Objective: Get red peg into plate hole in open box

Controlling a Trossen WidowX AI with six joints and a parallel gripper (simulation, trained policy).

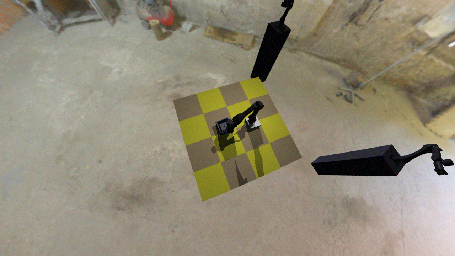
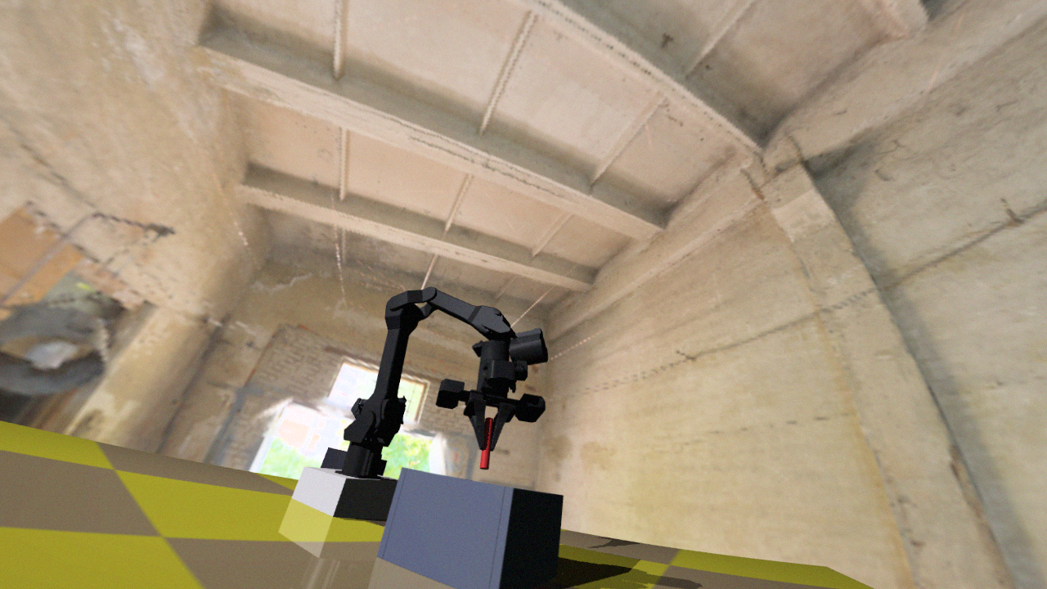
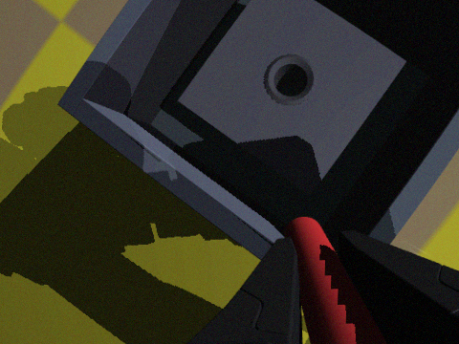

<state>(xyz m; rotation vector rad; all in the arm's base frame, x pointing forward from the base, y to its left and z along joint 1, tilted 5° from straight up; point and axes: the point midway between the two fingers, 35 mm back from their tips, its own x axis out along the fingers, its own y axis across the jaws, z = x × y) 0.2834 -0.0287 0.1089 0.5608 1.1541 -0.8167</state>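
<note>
My gripper tip is now 1 cm past the red peg, 1 cm to the right of it and 1 cm below it. The rest, counted from my gripper tip: box (4 cm ahead, 6 cm to the right, 12 cm below); grey plate (4 cm ahead, 6 cm to the right, 10 cm below).
</note>
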